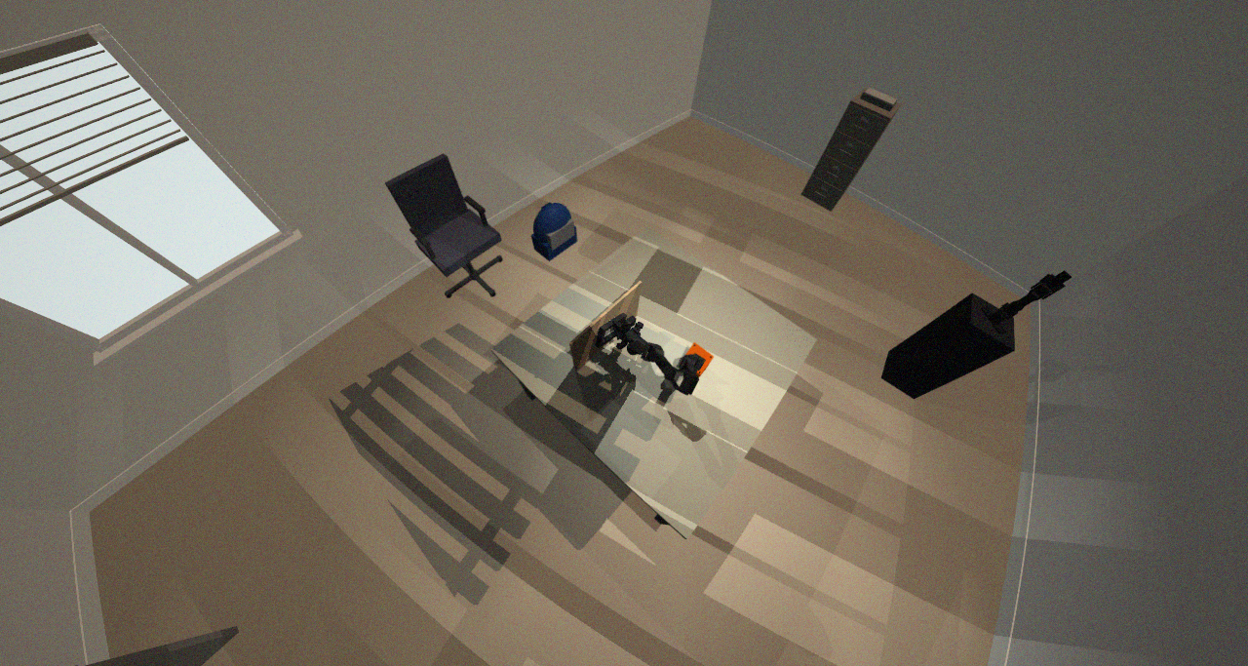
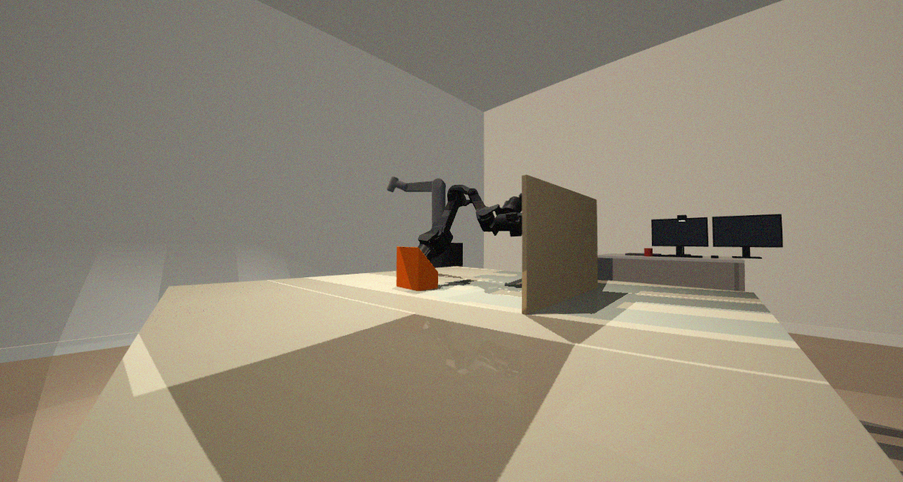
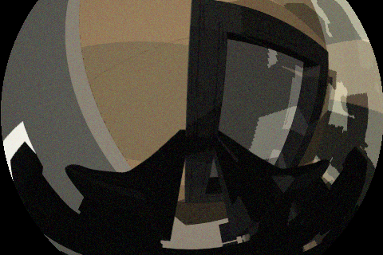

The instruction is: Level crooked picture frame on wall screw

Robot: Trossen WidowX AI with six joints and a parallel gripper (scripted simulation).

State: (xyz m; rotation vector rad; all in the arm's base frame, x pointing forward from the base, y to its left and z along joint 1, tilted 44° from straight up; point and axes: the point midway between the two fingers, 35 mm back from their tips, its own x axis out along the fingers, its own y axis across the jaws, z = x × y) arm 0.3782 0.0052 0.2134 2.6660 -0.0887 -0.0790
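My gripper tip is now 5 cm above the black picture frame, 1 cm to the right of it and 1 cm short of it. Also, from my gripper tip: brown wall board: 6 cm below, 2 cm ahead, 1 cm to the left.
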